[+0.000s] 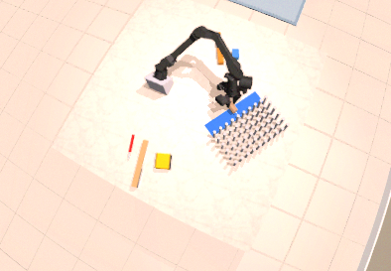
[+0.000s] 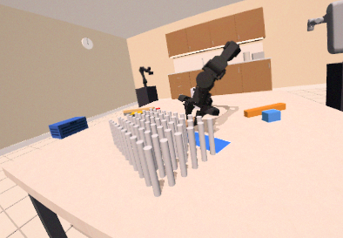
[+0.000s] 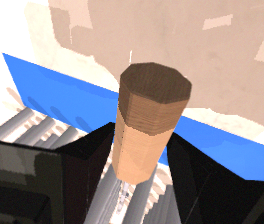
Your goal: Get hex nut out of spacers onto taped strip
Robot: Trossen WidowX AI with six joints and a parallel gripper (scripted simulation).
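Now: the blue taped strip 40 mm ahead of my gripper tip, 30 mm below it and 20 mm to the right of it. Round my gripper tip: orange bar (300 mm to the left, 260 mm behind, 20 mm below); then blue block (310 mm to the left, 150 mm behind, 10 mm below); then yellow block (460 mm to the right, 140 mm behind, 10 mm below).
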